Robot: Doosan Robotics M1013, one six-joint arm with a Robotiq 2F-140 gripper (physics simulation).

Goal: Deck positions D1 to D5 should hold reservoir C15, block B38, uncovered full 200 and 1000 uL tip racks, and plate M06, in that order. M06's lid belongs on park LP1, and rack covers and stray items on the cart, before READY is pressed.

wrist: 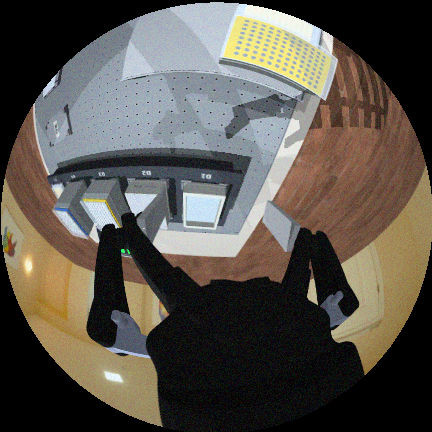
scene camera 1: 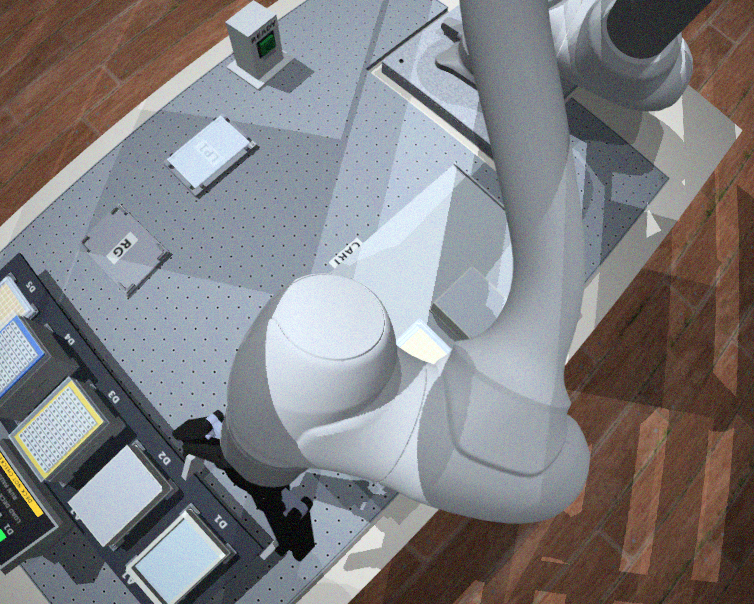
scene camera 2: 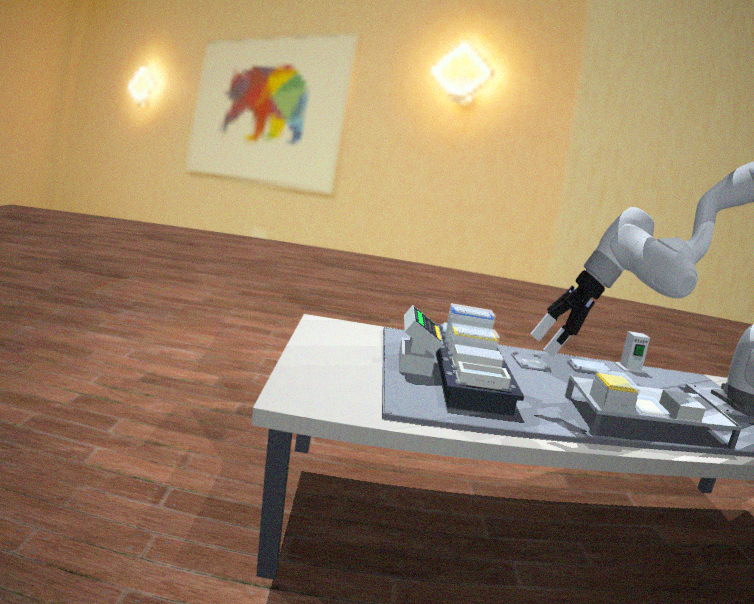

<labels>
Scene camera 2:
gripper: 541, 345
device with green screen: 636, 344
cart tray: 711, 415
</labels>
